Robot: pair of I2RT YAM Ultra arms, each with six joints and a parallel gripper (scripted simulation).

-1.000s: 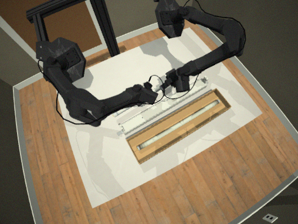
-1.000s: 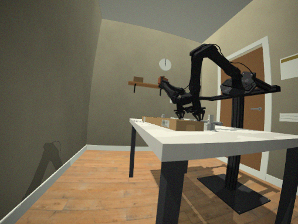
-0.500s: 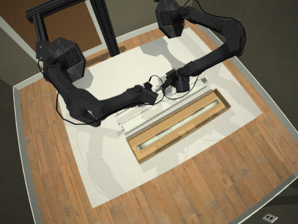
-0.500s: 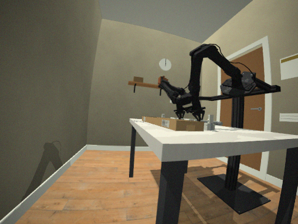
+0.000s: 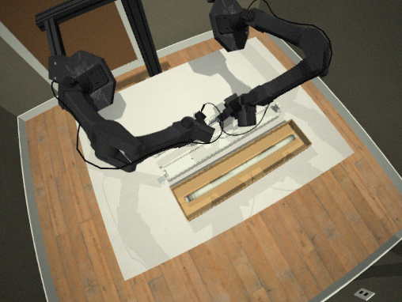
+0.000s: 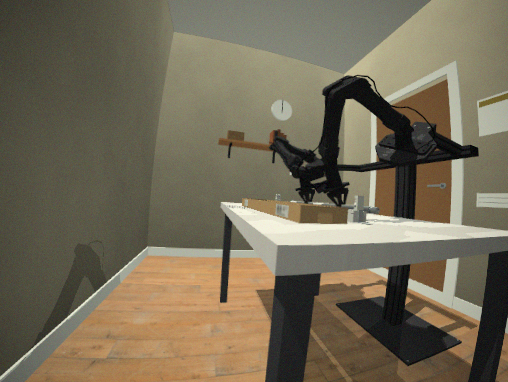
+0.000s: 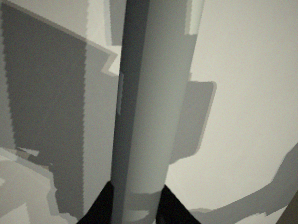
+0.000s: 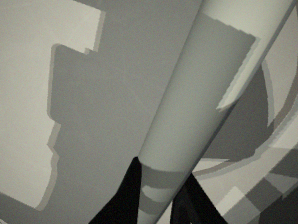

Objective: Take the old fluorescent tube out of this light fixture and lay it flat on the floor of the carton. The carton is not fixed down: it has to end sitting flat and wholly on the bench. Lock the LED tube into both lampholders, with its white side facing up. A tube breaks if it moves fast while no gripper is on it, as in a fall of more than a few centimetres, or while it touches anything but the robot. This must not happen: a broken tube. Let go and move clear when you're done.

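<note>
Right now my left hand is 10 mm short of the LED tube, 120 mm to the left of it and 10 mm above it. The rest, counted from my left hand: brown carton 270 mm ahead, 80 mm to the right, 20 mm below; then old fluorescent tube 270 mm ahead, 80 mm to the right, 30 mm below.
The LED tube is 12 cm to the left of my right hand, 1 cm below it and 1 cm behind it. The rest, counted from my right hand: brown carton 25 cm ahead, 16 cm to the left, 2 cm below; then old fluorescent tube 25 cm ahead, 16 cm to the left, 3 cm below.
</note>
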